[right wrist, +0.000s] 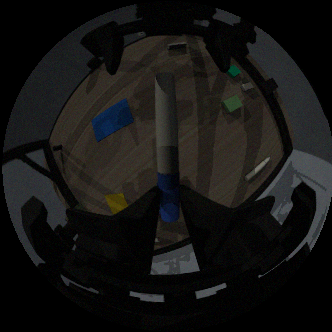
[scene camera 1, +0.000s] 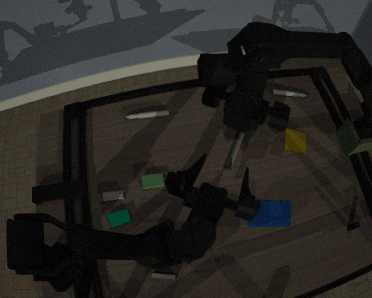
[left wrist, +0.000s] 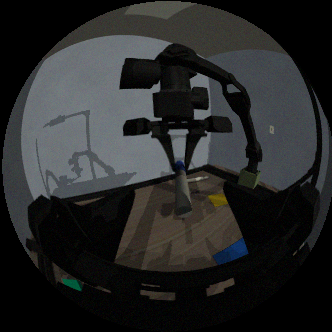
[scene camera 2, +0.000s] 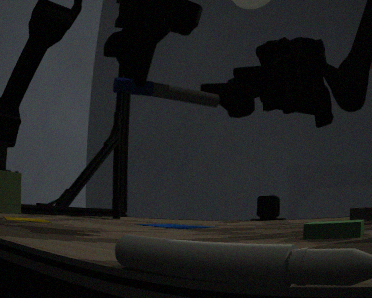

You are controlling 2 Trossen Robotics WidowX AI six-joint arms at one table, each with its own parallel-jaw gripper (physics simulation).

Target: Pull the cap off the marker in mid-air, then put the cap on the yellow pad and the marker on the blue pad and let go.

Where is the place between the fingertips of my right gripper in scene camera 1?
242, 127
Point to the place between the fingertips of my left gripper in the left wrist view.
179, 188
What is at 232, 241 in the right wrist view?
My right gripper.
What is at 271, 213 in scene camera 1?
A blue pad.
